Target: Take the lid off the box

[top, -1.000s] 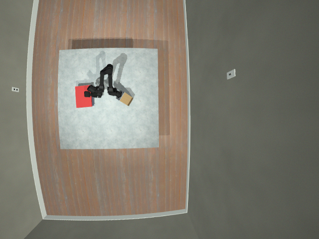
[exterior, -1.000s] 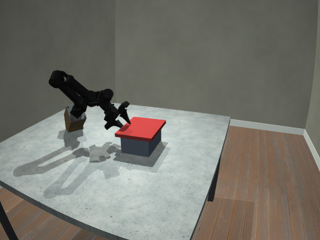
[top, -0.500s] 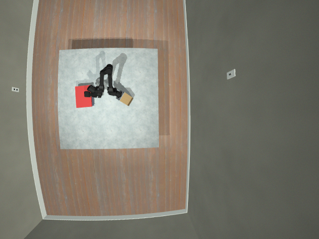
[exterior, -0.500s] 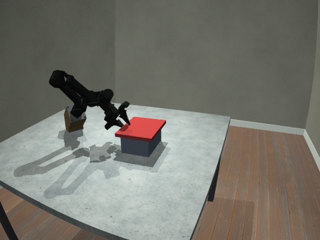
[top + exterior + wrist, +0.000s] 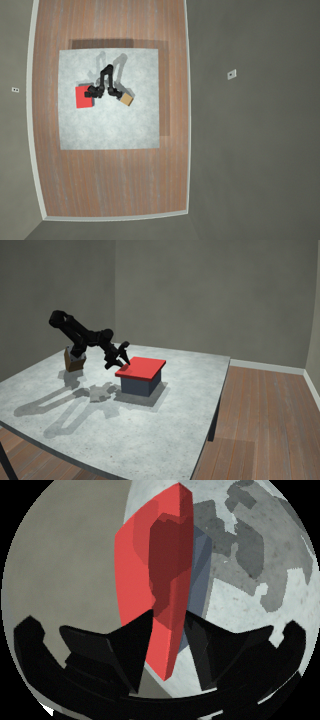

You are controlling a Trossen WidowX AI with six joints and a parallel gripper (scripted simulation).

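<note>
Now: the red lid 100 mm ahead of my hand, 20 mm to the right of it and 20 mm below it. Round my hand: storage box: 100 mm ahead, 20 mm to the right, 70 mm below.
</note>
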